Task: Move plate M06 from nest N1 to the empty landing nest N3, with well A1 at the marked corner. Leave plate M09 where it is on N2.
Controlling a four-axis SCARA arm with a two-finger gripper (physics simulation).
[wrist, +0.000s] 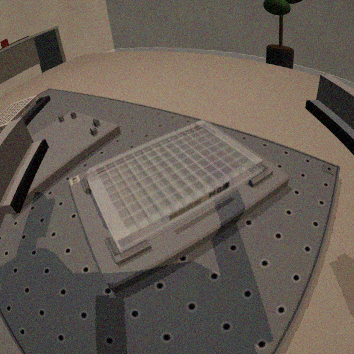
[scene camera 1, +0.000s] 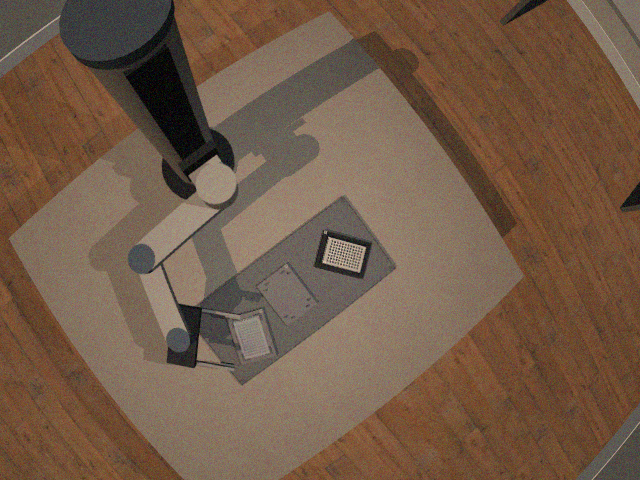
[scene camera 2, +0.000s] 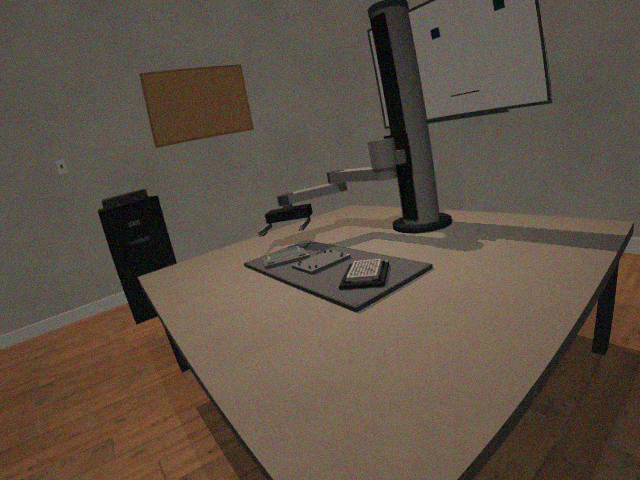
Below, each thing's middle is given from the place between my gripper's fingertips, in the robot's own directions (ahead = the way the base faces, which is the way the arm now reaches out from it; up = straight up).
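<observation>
Clear well plate (scene camera 1: 249, 331): my gripper 8 cm above it, 2 cm short of it, 4 cm to the right of it. Black-framed white well plate (scene camera 1: 338, 253), from my hand: 8 cm below, 43 cm to the left, 1 cm behind.
</observation>
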